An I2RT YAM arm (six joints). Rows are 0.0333 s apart.
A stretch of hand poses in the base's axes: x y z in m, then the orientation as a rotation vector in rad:
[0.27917 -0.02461 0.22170 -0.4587 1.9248 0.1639]
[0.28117 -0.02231 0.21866 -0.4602 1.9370 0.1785]
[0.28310 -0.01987 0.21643 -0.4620 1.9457 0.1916]
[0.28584 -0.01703 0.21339 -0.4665 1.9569 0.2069]
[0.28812 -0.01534 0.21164 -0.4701 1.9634 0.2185]
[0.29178 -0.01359 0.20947 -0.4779 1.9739 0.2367]
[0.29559 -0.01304 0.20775 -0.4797 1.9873 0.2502]
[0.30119 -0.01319 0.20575 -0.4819 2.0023 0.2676]
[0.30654 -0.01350 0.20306 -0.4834 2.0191 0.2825]
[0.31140 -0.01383 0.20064 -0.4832 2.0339 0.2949]
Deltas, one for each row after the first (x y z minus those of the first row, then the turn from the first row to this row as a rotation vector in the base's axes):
[0.00200 0.00230 -0.00304 0.0069 0.0149 0.0064]
[0.00393 0.00474 -0.00527 0.0132 0.0262 0.0126]
[0.00667 0.00758 -0.00831 0.0192 0.0406 0.0214]
[0.00895 0.00927 -0.01006 0.0240 0.0496 0.0285]
[0.01261 0.01102 -0.01223 0.0303 0.0643 0.0410]
[0.01642 0.01157 -0.01395 0.0359 0.0803 0.0467]
[0.02202 0.01142 -0.01595 0.0434 0.0989 0.0544]
[0.02737 0.01111 -0.01864 0.0492 0.1186 0.0601]
[0.03223 0.01078 -0.02106 0.0545 0.1357 0.0638]

